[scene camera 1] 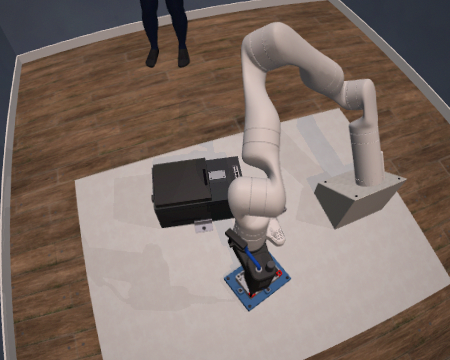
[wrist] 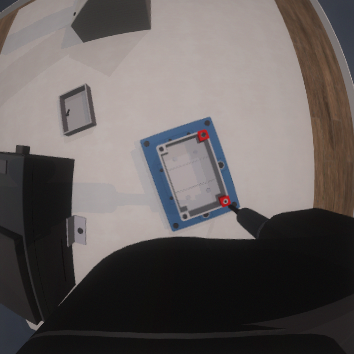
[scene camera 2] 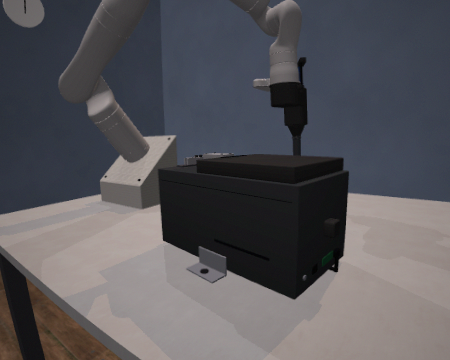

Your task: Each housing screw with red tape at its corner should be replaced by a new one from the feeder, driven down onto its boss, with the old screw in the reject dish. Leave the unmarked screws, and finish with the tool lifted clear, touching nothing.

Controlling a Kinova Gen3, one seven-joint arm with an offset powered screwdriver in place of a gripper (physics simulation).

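Frame: origin at the arm's base, x ahead, y left, z up, level; centimetres.
Seen in the pictures: hand, tool point: [scene camera 1: 250, 296] [wrist: 230, 206]; arm's base, link origin: [scene camera 1: 369, 181] [scene camera 2: 138, 152].
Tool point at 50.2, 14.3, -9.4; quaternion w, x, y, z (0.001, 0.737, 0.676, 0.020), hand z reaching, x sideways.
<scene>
Offsets run from my tool point to a thing's top centre, as dx, dy, dz. "*": to the spot under its first point.
The light grey housing @(-5.3, -4.9, -0.6) [wrist: 172, 181] lies on a blue plate [scene camera 1: 249, 304] [wrist: 156, 160]. Red tape marks two of its corners: the upper one @(-11.1, -2.8, -0.2) [scene camera 1: 279, 273] [wrist: 203, 135] shows a dark centre, the lower one @(* -0.7, -0.7, -0.6) [wrist: 224, 201] a pale ring with a dark middle. The unmarked corners @(* -9.7, -9.1, -0.4) [wrist: 161, 148] @(* +0.7, -6.9, -0.4) [wrist: 185, 216] show round dark centres. My screwdriver tip @(* -0.4, -0.1, +1.3) [wrist: 231, 205] is at the lower taped corner; whether it touches or carries a screw cannot be told. Its shaft's lower end is hidden behind the feeder in scene camera 2. The reject dish @(-20.7, -25.2, -4.0) [wrist: 91, 102] holds a small dark screw @(-20.9, -27.6, -5.3) [wrist: 67, 113].
The black feeder @(+0.8, -37.6, +10.9) [scene camera 1: 182, 182] [scene camera 2: 240, 215] [wrist: 50, 200] stands beside the plate, with a small metal bracket [scene camera 1: 203, 226] [scene camera 2: 212, 265] [wrist: 76, 230] at its side. My arm's grey wedge base [scene camera 1: 350, 200] [scene camera 2: 125, 195] [wrist: 117, 20] stands farther off.
</scene>
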